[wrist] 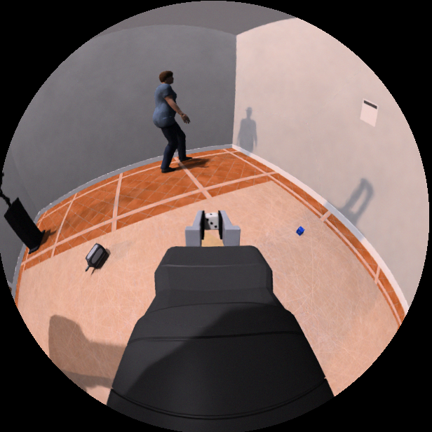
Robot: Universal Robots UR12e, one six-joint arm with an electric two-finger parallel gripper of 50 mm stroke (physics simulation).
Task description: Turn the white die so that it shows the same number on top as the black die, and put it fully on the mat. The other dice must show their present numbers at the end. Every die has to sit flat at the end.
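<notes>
The white die (212,220) with dark pips shows between the fingertips, ahead of the gripper body. My gripper (211,218) is shut on the white die. A small tan patch, likely part of the mat (212,241), shows between the fingers below the die; the rest of it is hidden behind the gripper body. A small blue die (300,231) lies on the table to the right of the gripper; its number is too small to read. The black die does not show in this view.
A dark grey device (97,256) with a short cable-like end lies on the table at the left. A tall black object (23,225) stands at the far left. A person (170,120) stands on the tiled floor beyond the table (320,290), near the grey wall.
</notes>
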